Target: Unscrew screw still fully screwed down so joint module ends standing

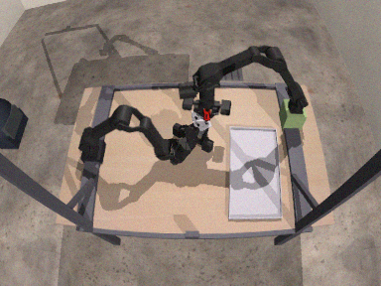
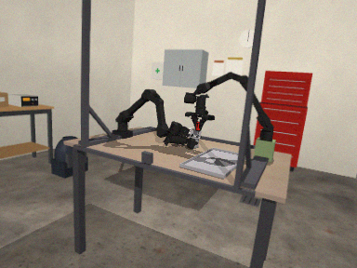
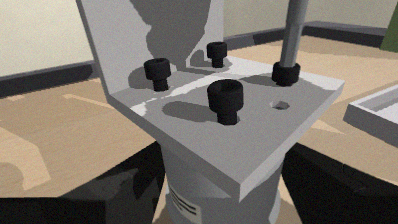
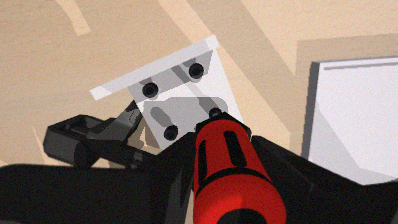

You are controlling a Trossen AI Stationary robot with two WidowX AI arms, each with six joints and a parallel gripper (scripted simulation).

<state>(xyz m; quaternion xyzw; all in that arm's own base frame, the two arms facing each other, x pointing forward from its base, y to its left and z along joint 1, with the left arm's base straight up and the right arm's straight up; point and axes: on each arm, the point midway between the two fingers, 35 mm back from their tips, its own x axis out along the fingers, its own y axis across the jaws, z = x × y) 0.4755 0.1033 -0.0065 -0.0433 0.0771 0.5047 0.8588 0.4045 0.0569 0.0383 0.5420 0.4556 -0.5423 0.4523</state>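
Note:
The red screwdriver lies 3 cm below my right hand. Also, from my right hand: dark frame rail: 28 cm ahead, 14 cm below, 1 cm to the left; then joint module: 12 cm below, 2 cm to the left, 1 cm ahead; then l-shaped bracket: 8 cm below, 2 cm to the left, 1 cm ahead.
Now: left hand 2 cm short of the joint module, 2 cm to the left of it and 1 cm above it. The rest, counted from my left hand: red screwdriver (4 cm to the right, 9 cm above); dark frame rail (28 cm ahead, 3 cm to the right, 3 cm below); l-shaped bracket (2 cm ahead, 2 cm to the right, 4 cm above).

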